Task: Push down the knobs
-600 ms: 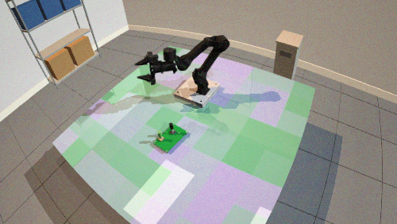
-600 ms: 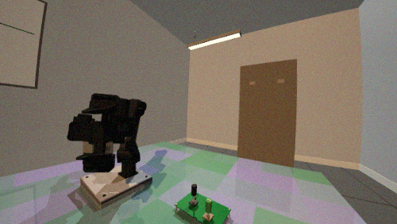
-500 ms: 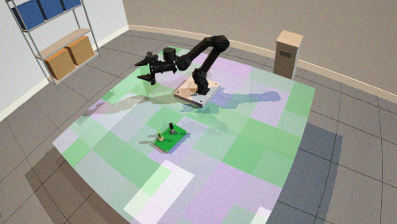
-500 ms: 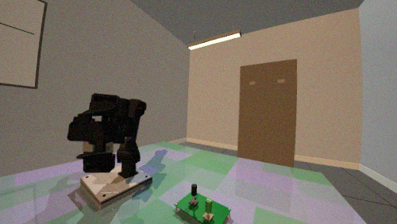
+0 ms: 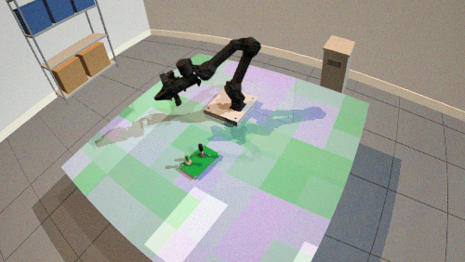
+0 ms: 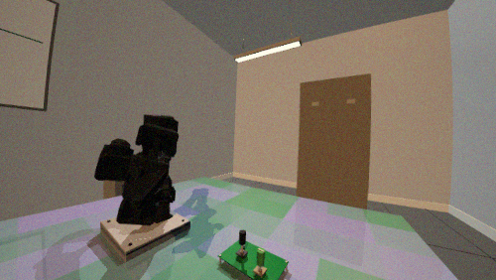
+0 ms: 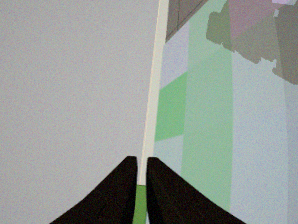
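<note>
The dark knob lies 20 mm ahead of my gripper tip, 250 mm to the left of it and 170 mm below it. Also, from my gripper tip: potentiometer knob 90 mm ahead, 220 mm to the left, 180 mm below.
</note>
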